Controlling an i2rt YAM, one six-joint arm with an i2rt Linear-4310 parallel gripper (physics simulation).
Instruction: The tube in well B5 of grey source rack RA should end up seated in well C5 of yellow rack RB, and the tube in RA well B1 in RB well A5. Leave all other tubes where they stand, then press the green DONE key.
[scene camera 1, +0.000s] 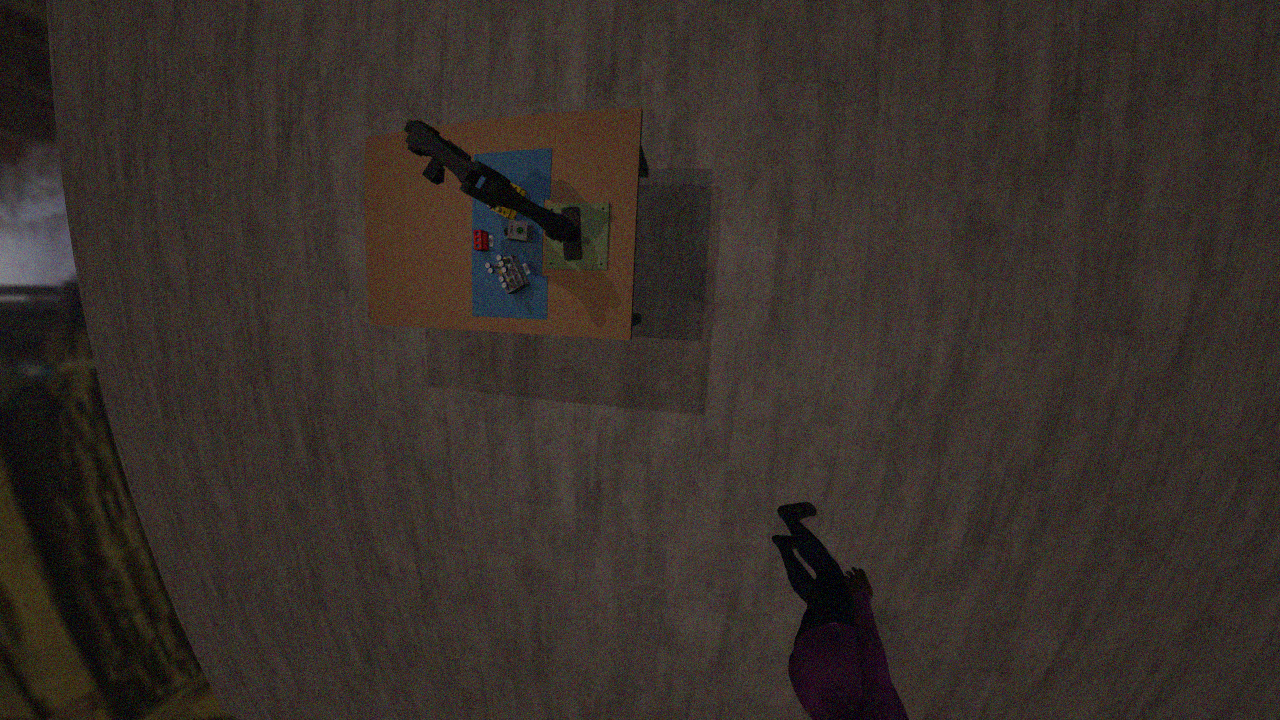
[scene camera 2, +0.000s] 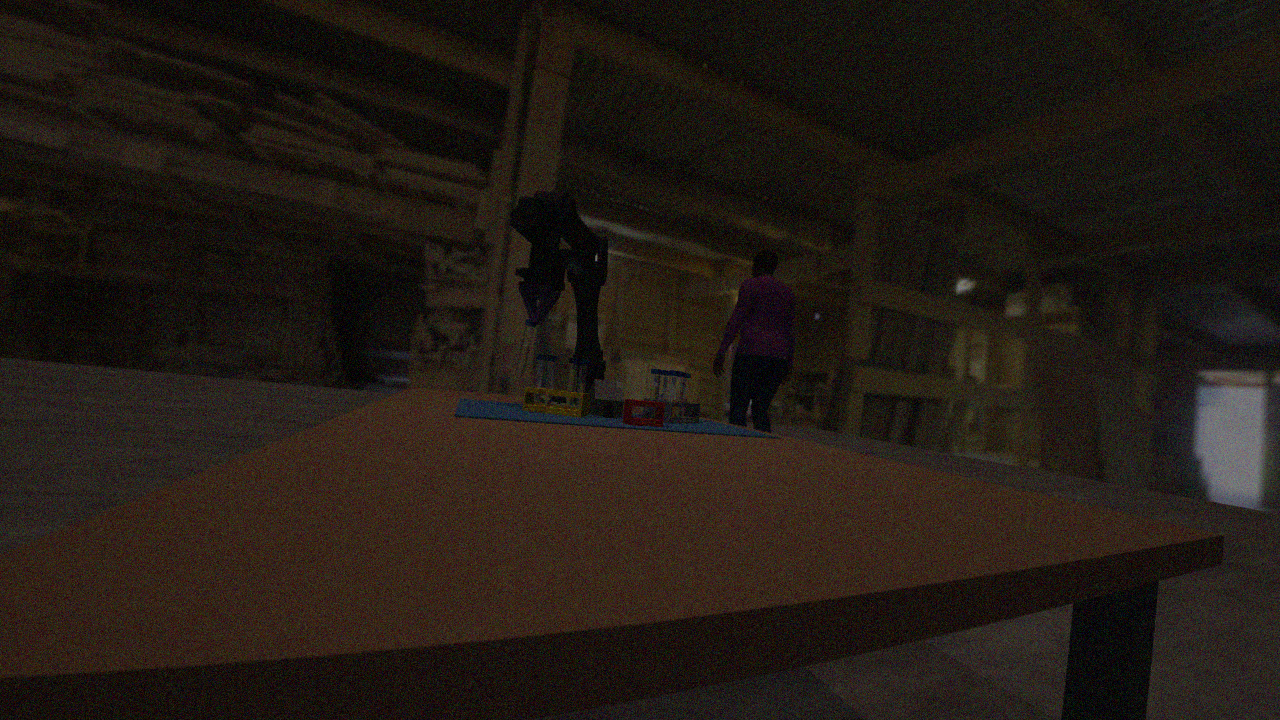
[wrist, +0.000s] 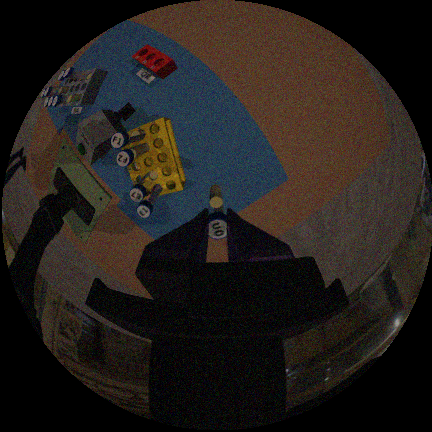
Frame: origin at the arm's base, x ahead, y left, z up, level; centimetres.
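Seen in the pictures: gripper, fingertip midpoint: (scene camera 2: 535, 323) (wrist: 217, 214); arm's base at its link origin: (scene camera 1: 572, 233) (wrist: 71, 194).
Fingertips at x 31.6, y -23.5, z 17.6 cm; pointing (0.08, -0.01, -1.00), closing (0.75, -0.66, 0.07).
Pixels of each thing's top centre, then the offset from my fingertips to it. "*": a spot on its surface instead. Level surfaces: height alone.
- capped tube at a spot on its surface: (wrist: 217, 229) * dx -0.7, dy -0.8, dz +0.7 cm
- yellow rack RB at its top centre: (wrist: 148, 161) (scene camera 2: 559, 390) (scene camera 1: 505, 198) dx -6.3, dy +8.4, dz -13.2 cm
- grey rack RA at its top centre: (scene camera 2: 672, 400) (wrist: 71, 88) (scene camera 1: 508, 274) dx -6.2, dy +37.9, dz -13.2 cm
- green key at a spot on its surface: (wrist: 81, 148) * dx -12.2, dy +21.0, dz -10.8 cm
- grey box at its top centre: (wrist: 80, 141) (scene camera 2: 607, 380) (scene camera 1: 512, 228) dx -10.5, dy +21.3, dz -9.8 cm
- red rack at its top centre: (wrist: 150, 56) (scene camera 2: 645, 400) (scene camera 1: 477, 239) dx +7.2, dy +23.1, dz -13.2 cm
- blue mat at its surface level: dz -18.2 cm
- dark block at a spot on its surface: (wrist: 128, 110) * dx -3.4, dy +19.8, dz -18.1 cm
My gripper (wrist: 217, 214) (scene camera 2: 534, 320) is shut on a capped tube (wrist: 217, 229), whose white cap label looks like "U0". It holds the tube high above the mat, apart from the racks; in the wrist view the tube is right of the yellow rack. The yellow rack RB (wrist: 176, 162) (scene camera 1: 503, 213) (scene camera 2: 556, 410) holds several capped tubes along one side and has open wells. The grey rack RA (wrist: 95, 86) (scene camera 1: 515, 281) holds several tubes; its well letters are too small to read. The green key (wrist: 81, 148) is on a grey box (wrist: 96, 131) (scene camera 1: 517, 231).
A red rack (wrist: 155, 61) (scene camera 1: 481, 240) (scene camera 2: 643, 412) with a "QR" label stands on the blue mat (wrist: 220, 130) (scene camera 1: 510, 308). A dark block (wrist: 128, 110) is beside the grey box. The arm's base stands on a green plate (scene camera 1: 597, 237) (wrist: 95, 192). A person (scene camera 1: 827, 658) (scene camera 2: 767, 322) is away from the table.
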